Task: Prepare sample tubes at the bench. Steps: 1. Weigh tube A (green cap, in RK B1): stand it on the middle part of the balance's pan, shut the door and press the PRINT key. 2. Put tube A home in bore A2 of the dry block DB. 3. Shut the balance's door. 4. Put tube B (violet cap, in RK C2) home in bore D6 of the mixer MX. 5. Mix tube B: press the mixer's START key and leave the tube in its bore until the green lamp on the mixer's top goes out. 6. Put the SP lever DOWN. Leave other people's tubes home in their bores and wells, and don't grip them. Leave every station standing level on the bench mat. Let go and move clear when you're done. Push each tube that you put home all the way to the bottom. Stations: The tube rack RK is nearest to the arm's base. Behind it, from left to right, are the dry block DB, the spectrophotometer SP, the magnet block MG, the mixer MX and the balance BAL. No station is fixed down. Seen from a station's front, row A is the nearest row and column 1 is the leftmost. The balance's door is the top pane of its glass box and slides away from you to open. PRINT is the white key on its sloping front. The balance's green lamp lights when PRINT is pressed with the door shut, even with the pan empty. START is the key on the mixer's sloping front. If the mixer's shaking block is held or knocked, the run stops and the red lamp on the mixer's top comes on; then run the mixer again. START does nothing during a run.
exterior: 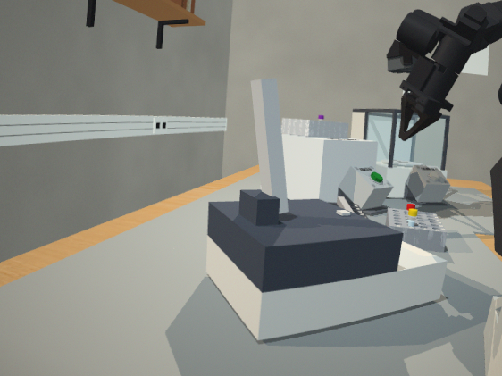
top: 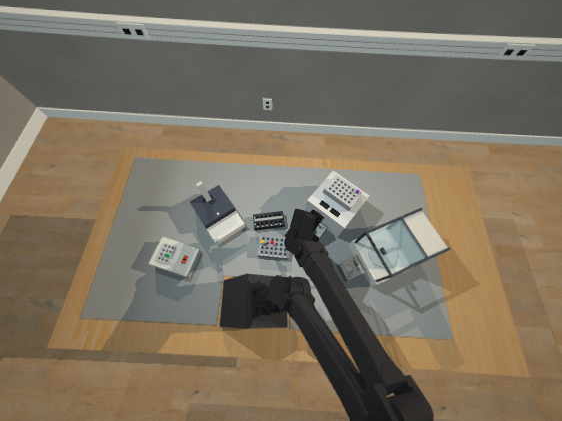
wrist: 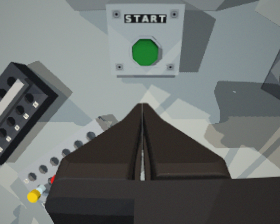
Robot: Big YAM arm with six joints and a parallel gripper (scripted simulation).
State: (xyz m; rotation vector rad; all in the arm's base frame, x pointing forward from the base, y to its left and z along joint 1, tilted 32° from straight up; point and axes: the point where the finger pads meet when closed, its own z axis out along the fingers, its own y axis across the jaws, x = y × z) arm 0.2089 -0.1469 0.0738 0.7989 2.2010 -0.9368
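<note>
The green start key is 9 cm below my hand, 4 cm to the right of it and 4 cm ahead of it. Also, from my hand: print key 15 cm to the right, 12 cm behind, 9 cm below; rack RK 14 cm below, 12 cm to the left; magnet block 13 cm to the left, 13 cm below, 12 cm ahead.
</note>
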